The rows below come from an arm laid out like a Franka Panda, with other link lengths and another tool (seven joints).
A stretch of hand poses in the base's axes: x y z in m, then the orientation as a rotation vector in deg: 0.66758 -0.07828 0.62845 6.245 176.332 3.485; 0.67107 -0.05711 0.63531 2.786 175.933 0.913; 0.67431 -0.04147 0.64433 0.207 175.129 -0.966; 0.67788 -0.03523 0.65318 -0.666 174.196 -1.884; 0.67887 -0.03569 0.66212 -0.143 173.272 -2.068; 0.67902 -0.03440 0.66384 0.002 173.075 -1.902; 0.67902 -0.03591 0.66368 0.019 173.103 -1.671; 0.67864 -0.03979 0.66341 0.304 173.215 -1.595; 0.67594 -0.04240 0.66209 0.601 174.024 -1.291; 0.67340 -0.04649 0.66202 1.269 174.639 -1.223; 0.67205 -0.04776 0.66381 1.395 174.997 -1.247; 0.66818 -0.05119 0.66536 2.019 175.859 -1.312; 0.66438 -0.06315 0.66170 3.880 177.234 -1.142; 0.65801 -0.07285 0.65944 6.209 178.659 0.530; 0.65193 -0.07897 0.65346 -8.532 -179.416 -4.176; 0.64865 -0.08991 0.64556 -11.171 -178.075 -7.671; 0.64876 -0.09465 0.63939 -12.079 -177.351 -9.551; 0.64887 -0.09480 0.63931 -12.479 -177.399 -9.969; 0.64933 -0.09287 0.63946 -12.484 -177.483 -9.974; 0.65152 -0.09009 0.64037 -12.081 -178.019 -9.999; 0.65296 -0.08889 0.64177 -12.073 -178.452 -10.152; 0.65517 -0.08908 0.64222 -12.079 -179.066 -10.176
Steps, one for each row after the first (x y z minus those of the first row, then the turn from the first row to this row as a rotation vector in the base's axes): 0.00349 0.02117 0.00686 -1.754 -0.502 2.178; 0.00673 0.03681 0.01588 -3.059 -1.317 3.800; 0.01030 0.04305 0.02473 -3.715 -2.231 4.334; 0.01129 0.04259 0.03367 -3.864 -3.142 3.968; 0.01144 0.04388 0.03539 -3.759 -3.343 3.871; 0.01144 0.04237 0.03523 -3.605 -3.322 3.865; 0.01106 0.03849 0.03496 -3.545 -3.209 3.681; 0.00836 0.03588 0.03364 -3.307 -2.405 3.510; 0.00582 0.03179 0.03357 -3.224 -1.781 3.089; 0.00447 0.03052 0.03536 -3.224 -1.420 3.015; 0.00060 0.02709 0.03691 -3.219 -0.542 2.630; -0.00320 0.01513 0.03325 -3.017 0.880 1.471; -0.00957 0.00543 0.03099 -1.843 2.356 0.062; -0.01565 -0.00069 0.02501 0.580 3.864 -1.299; -0.01893 -0.01163 0.01711 2.932 4.890 -2.939; -0.01882 -0.01637 0.01094 4.198 5.428 -3.501; -0.01871 -0.01652 0.01086 4.469 5.325 -3.749; -0.01825 -0.01459 0.01101 4.466 5.240 -3.750; -0.01606 -0.01181 0.01192 4.437 4.728 -3.479; -0.01462 -0.01061 0.01332 4.503 4.285 -3.461; -0.01241 -0.01080 0.01377 4.473 3.672 -3.450
